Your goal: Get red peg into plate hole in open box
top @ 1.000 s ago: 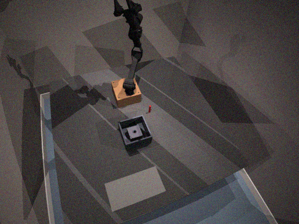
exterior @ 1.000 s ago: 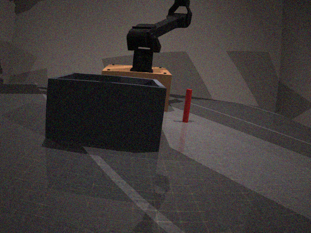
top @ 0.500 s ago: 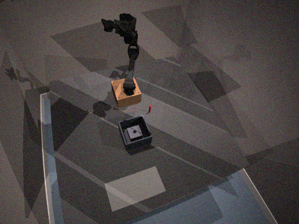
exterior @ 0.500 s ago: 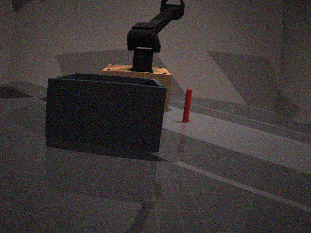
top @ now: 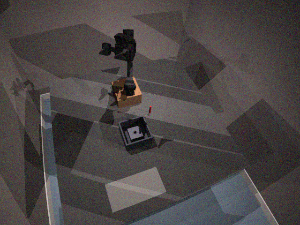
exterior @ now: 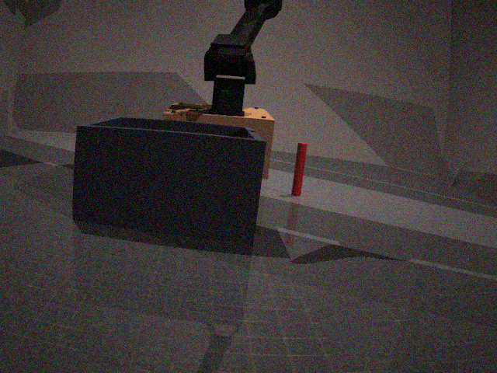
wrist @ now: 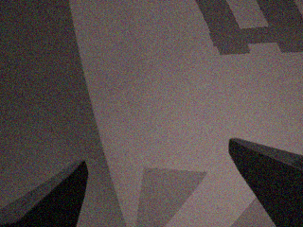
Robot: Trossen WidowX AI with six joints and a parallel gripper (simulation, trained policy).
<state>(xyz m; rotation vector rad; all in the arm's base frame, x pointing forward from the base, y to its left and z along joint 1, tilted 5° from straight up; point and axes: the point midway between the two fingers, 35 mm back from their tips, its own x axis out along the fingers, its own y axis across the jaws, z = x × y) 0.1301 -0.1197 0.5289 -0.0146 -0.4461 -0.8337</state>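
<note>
My gripper tip is 59 cm above the red peg, 28 cm to the right of it and 3 cm past it. The rest, counted from my gripper tip: plate: 58 cm below, 14 cm ahead, 11 cm to the left; dark box: 60 cm below, 14 cm ahead, 11 cm to the left.
</note>
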